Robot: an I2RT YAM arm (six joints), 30 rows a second.
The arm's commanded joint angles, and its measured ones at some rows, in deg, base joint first. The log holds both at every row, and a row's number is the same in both.
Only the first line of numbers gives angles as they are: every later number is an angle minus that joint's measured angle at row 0.
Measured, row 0: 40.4, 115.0, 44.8, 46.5, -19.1, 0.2
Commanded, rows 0 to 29: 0.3, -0.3, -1.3, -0.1, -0.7, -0.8; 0.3, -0.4, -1.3, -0.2, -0.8, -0.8; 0.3, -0.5, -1.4, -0.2, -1.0, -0.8; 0.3, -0.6, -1.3, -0.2, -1.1, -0.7; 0.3, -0.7, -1.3, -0.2, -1.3, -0.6; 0.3, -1.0, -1.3, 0.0, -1.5, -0.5; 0.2, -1.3, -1.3, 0.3, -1.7, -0.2; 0.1, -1.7, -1.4, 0.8, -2.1, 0.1; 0.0, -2.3, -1.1, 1.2, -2.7, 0.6; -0.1, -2.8, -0.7, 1.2, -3.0, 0.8; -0.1, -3.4, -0.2, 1.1, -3.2, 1.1; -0.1, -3.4, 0.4, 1.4, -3.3, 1.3; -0.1, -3.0, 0.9, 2.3, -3.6, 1.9; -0.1, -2.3, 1.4, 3.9, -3.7, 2.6; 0.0, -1.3, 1.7, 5.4, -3.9, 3.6; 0.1, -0.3, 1.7, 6.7, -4.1, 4.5; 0.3, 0.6, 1.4, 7.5, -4.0, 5.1; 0.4, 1.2, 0.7, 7.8, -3.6, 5.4; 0.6, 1.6, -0.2, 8.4, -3.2, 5.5; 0.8, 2.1, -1.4, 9.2, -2.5, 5.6; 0.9, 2.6, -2.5, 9.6, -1.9, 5.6; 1.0, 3.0, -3.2, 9.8, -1.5, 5.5; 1.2, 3.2, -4.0, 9.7, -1.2, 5.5; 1.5, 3.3, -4.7, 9.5, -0.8, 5.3; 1.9, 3.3, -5.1, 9.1, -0.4, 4.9; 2.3, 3.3, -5.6, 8.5, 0.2, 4.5; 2.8, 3.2, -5.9, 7.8, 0.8, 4.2; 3.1, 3.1, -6.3, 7.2, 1.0, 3.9; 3.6, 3.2, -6.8, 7.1, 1.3, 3.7; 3.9, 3.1, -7.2, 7.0, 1.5, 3.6
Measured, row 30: 2.0, 2.2, -4.3, 10.8, 0.9, 4.2
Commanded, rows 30 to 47: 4.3, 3.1, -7.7, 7.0, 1.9, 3.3; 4.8, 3.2, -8.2, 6.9, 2.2, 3.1; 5.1, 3.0, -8.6, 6.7, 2.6, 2.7; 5.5, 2.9, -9.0, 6.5, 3.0, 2.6; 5.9, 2.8, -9.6, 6.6, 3.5, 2.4; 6.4, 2.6, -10.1, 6.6, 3.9, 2.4; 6.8, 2.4, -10.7, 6.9, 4.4, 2.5; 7.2, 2.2, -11.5, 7.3, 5.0, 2.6; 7.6, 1.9, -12.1, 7.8, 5.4, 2.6; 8.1, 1.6, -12.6, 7.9, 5.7, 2.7; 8.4, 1.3, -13.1, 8.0, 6.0, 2.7; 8.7, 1.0, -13.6, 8.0, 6.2, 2.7; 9.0, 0.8, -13.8, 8.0, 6.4, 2.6; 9.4, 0.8, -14.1, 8.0, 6.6, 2.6; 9.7, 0.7, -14.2, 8.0, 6.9, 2.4; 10.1, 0.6, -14.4, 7.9, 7.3, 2.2; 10.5, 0.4, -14.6, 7.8, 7.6, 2.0; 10.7, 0.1, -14.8, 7.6, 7.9, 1.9
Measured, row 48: 8.6, -0.5, -12.0, 16.6, 9.0, 2.6
